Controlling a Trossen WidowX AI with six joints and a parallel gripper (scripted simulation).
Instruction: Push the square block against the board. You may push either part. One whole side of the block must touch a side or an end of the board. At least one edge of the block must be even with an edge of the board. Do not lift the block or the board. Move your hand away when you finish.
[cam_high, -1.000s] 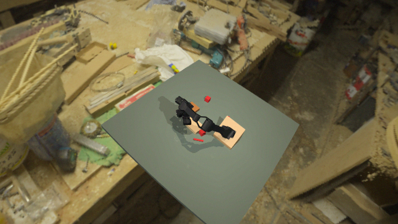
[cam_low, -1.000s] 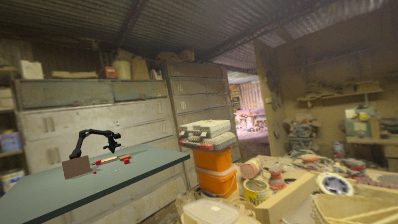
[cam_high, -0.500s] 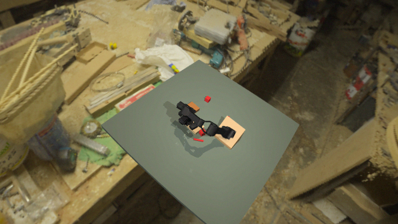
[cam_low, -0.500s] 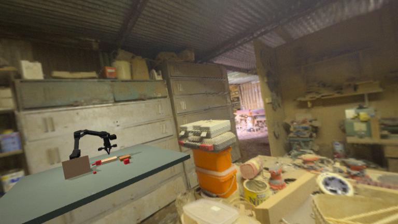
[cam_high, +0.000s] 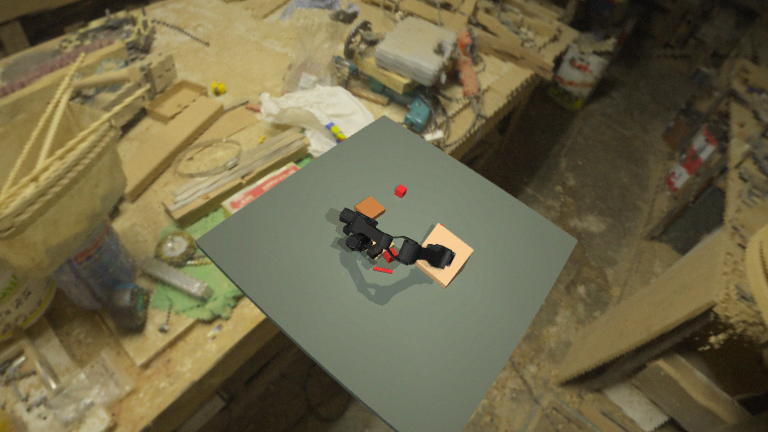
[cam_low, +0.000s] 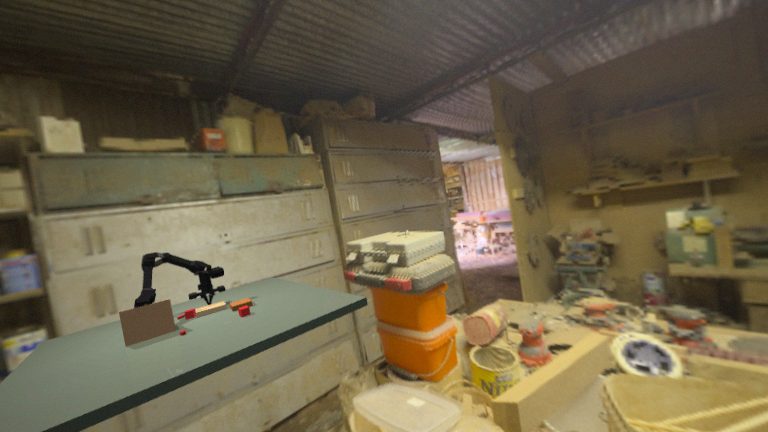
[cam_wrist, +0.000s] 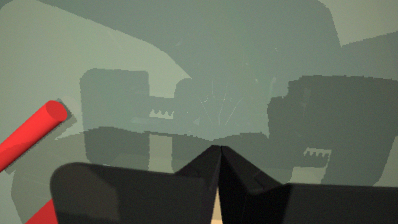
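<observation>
The light tan board lies 1 cm behind my gripper tip and 8 cm to the right of it. Also, from my gripper tip: square block (11 cm ahead, 21 cm to the right); red stick (13 cm behind, 1 cm to the left, 1 cm below).
</observation>
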